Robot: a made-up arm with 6 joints.
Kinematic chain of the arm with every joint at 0, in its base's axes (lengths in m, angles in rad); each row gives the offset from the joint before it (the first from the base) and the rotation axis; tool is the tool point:
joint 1: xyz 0 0 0.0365 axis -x
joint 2: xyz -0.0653 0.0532 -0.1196 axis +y
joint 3: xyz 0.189 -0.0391 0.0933 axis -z
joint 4: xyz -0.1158 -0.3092 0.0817 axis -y
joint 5: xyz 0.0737 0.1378 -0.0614 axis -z
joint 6: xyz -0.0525 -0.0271 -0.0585 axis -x
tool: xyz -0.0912 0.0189 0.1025
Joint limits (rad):
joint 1: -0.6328..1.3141
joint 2: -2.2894..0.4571
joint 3: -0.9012..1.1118
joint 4: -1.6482..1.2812
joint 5: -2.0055..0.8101
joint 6: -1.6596..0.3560
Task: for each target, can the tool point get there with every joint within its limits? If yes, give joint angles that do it. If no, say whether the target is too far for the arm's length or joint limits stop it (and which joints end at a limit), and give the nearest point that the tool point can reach.
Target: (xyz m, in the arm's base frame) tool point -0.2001 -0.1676 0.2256
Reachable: yes | joints 0.9201 -1.9785 -0.3298 1.0196 0.1700 -0.8547
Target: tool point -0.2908 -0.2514 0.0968
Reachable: yes | joints 0.9204 -1.6444 0.9342 0.4682 -1.7411 -0.5996
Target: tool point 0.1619 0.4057 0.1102
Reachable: no: joint limits stop it (at a limit: joint 1, joint 3, joint 5, joint 6) | nearest point 0.1463 0.3568 0.1530 | short by 0.067 m
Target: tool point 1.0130 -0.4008 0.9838
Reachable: no: too far | nearest point 0.3029 -0.2090 0.3803 | short by 0.951 m
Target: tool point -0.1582 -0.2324 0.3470
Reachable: yes | joints 0.1587 -1.6477 -0.7413 -0.4227 -1.0698 -1.2916
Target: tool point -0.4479 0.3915 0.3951
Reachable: no: joint limits stop it (at a limit: joint 3, joint 4, joint 6) | nearest point -0.3709 0.2933 0.3052 | short by 0.154 m
